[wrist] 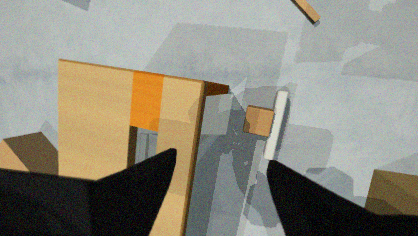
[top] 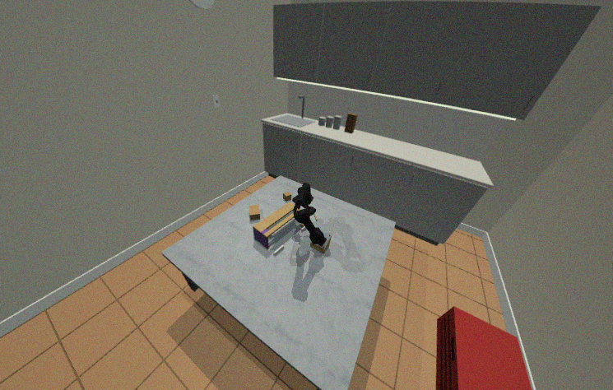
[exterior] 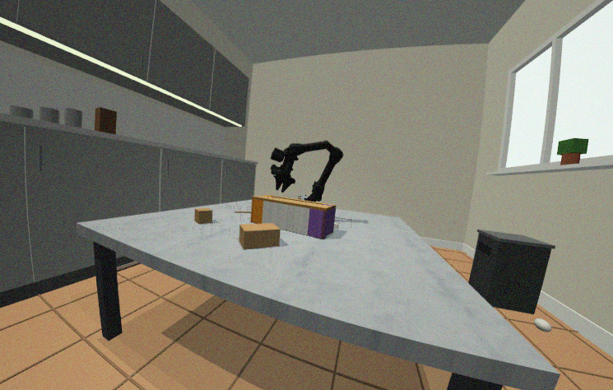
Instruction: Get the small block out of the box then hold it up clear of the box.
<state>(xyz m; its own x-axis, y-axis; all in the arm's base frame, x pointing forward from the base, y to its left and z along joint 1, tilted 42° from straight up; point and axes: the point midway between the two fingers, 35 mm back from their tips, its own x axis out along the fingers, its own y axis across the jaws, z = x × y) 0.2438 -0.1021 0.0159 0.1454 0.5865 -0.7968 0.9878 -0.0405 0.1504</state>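
Now: the tan block 2 cm behind my gripper tip, 1 cm to the right of it and 14 cm below it. From my gripper tip the other things lie so: box: 5 cm ahead, 15 cm to the left, 9 cm below; then thin wooden stick: 1 cm ahead, 20 cm to the right, 15 cm below.
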